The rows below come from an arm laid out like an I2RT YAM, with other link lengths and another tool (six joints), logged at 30 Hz.
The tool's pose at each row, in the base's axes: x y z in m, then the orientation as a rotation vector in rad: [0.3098, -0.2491, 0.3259, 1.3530, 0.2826, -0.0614]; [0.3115, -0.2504, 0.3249, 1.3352, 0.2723, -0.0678]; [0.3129, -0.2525, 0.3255, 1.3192, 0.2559, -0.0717]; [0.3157, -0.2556, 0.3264, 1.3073, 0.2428, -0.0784]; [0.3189, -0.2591, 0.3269, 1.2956, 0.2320, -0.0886]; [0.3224, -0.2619, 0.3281, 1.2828, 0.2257, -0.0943]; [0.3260, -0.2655, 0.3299, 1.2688, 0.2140, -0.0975]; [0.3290, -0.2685, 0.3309, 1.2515, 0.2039, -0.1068]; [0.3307, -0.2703, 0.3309, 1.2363, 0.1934, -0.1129]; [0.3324, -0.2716, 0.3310, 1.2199, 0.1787, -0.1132]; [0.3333, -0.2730, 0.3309, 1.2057, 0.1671, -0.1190]
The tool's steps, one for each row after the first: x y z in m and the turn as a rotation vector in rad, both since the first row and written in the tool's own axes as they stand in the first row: [0.0017, -0.0009, 0.0014, -0.0170, -0.0126, -0.0005]; [0.0027, -0.0005, 0.0037, -0.0328, -0.0281, 0.0045]; [0.0048, 0.0003, 0.0074, -0.0440, -0.0425, 0.0060]; [0.0074, 0.0006, 0.0114, -0.0544, -0.0572, 0.0037]; [0.0101, 0.0019, 0.0149, -0.0663, -0.0662, 0.0019]; [0.0127, 0.0035, 0.0193, -0.0800, -0.0779, 0.0049]; [0.0150, 0.0045, 0.0229, -0.0959, -0.0922, 0.0022]; [0.0165, 0.0044, 0.0249, -0.1102, -0.1048, 0.0023]; [0.0179, 0.0046, 0.0265, -0.1266, -0.1172, 0.0089]; [0.0186, 0.0044, 0.0280, -0.1399, -0.1304, 0.0100]
